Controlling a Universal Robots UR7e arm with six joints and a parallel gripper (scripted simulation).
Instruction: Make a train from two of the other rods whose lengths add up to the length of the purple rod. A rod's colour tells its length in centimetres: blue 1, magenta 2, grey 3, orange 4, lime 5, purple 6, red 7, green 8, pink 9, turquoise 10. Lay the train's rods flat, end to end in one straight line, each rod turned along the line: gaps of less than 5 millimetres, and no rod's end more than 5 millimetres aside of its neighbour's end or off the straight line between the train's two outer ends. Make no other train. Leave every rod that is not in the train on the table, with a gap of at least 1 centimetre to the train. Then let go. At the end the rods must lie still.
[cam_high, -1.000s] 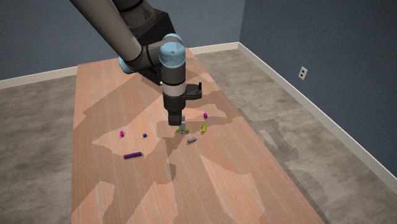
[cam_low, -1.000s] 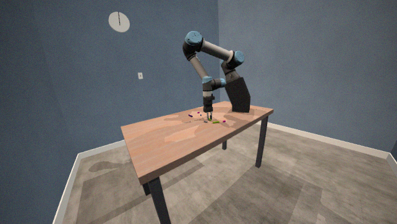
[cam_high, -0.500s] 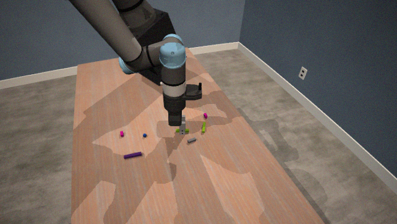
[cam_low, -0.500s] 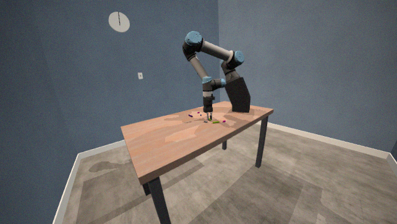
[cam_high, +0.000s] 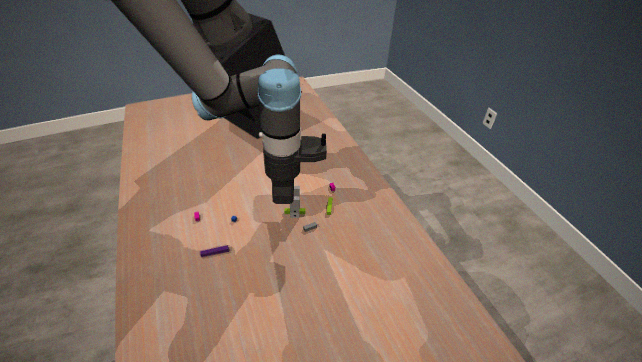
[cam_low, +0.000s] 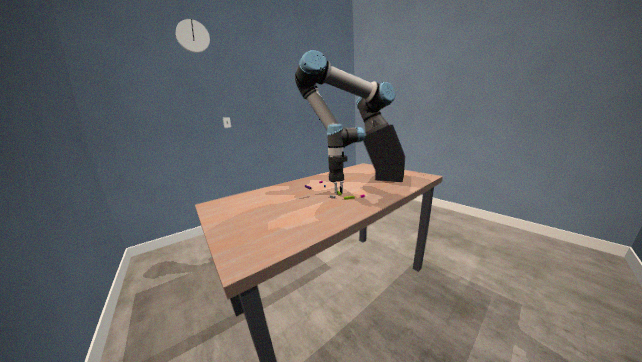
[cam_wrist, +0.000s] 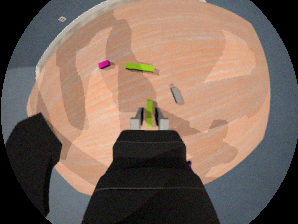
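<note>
Now: the blue rod 140 mm to the right of my hand, 10 mm below it and 10 mm behind it. Round my hand: purple rod: 190 mm to the right, 80 mm ahead, 10 mm below; grey rod: 60 mm ahead, 20 mm to the left, 10 mm below.
</note>
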